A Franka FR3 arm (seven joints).
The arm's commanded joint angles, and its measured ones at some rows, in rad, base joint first. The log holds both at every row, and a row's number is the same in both.
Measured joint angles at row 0: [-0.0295 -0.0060 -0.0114 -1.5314 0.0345 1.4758 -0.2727]
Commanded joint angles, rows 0 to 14: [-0.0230 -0.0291 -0.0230 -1.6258 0.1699 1.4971 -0.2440]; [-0.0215 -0.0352 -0.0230 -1.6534 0.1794 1.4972 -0.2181]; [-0.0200 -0.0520 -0.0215 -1.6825 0.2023 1.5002 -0.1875]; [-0.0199 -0.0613 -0.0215 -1.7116 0.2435 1.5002 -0.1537]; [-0.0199 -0.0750 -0.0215 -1.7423 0.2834 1.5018 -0.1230]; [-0.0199 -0.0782 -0.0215 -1.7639 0.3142 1.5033 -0.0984]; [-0.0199 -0.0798 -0.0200 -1.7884 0.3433 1.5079 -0.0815]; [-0.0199 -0.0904 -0.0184 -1.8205 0.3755 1.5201 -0.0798]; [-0.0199 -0.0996 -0.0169 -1.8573 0.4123 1.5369 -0.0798]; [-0.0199 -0.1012 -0.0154 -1.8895 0.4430 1.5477 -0.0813]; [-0.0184 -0.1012 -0.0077 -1.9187 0.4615 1.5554 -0.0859]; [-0.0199 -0.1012 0.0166 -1.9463 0.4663 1.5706 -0.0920]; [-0.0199 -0.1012 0.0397 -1.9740 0.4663 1.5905 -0.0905]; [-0.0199 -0.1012 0.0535 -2.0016 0.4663 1.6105 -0.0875]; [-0.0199 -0.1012 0.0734 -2.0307 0.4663 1.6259 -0.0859]
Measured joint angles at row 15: [-0.0273 -0.0578 0.0268 -1.9055 0.4443 1.5485 -0.0984]
